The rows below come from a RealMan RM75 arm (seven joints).
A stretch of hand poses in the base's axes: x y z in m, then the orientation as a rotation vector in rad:
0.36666 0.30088 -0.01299 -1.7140 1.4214 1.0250
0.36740 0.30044 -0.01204 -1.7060 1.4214 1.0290
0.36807 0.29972 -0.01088 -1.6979 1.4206 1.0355
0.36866 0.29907 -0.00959 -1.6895 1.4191 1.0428
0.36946 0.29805 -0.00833 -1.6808 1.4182 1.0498
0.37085 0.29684 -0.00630 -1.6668 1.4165 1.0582
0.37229 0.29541 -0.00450 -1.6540 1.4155 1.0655
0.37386 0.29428 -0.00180 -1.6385 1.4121 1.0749
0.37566 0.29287 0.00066 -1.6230 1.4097 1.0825
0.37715 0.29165 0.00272 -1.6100 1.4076 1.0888
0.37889 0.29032 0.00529 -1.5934 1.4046 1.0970
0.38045 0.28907 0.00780 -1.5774 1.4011 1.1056
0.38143 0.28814 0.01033 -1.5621 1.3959 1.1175
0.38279 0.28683 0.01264 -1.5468 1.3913 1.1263
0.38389 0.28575 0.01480 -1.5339 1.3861 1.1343
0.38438 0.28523 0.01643 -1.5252 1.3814 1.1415
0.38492 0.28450 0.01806 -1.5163 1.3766 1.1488
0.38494 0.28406 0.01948 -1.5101 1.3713 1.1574
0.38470 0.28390 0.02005 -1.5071 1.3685 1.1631
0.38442 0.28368 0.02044 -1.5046 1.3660 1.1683
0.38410 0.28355 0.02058 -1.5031 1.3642 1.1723
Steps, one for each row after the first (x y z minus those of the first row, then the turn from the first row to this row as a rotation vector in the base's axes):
0.00074 -0.00044 0.00095 0.0058 0.0028 -0.0035
0.00141 -0.00116 0.00211 0.0126 0.0069 -0.0059
0.00200 -0.00181 0.00340 0.0202 0.0112 -0.0078
0.00280 -0.00283 0.00466 0.0275 0.0156 -0.0103
0.00419 -0.00404 0.00669 0.0388 0.0207 -0.0153
0.00563 -0.00547 0.00849 0.0488 0.0255 -0.0202
0.00720 -0.00660 0.01119 0.0622 0.0306 -0.0252
0.00900 -0.00801 0.01365 0.0747 0.0351 -0.0311
0.01049 -0.00923 0.01571 0.0852 0.0388 -0.0362
0.01223 -0.01056 0.01828 0.0988 0.0435 -0.0424
0.01379 -0.01181 0.02079 0.1123 0.0484 -0.0478
0.01477 -0.01274 0.02332 0.1271 0.0547 -0.0509
0.01613 -0.01405 0.02563 0.1409 0.0593 -0.0554
0.01723 -0.01513 0.02779 0.1534 0.0630 -0.0585
0.01772 -0.01565 0.02942 0.1629 0.0662 -0.0595
0.01826 -0.01638 0.03105 0.1726 0.0694 -0.0604
0.01828 -0.01682 0.03247 0.1812 0.0733 -0.0589
0.01804 -0.01698 0.03304 0.1857 0.0761 -0.0575
0.01776 -0.01720 0.03343 0.1897 0.0787 -0.0560
0.01744 -0.01733 0.03357 0.1924 0.0808 -0.0547

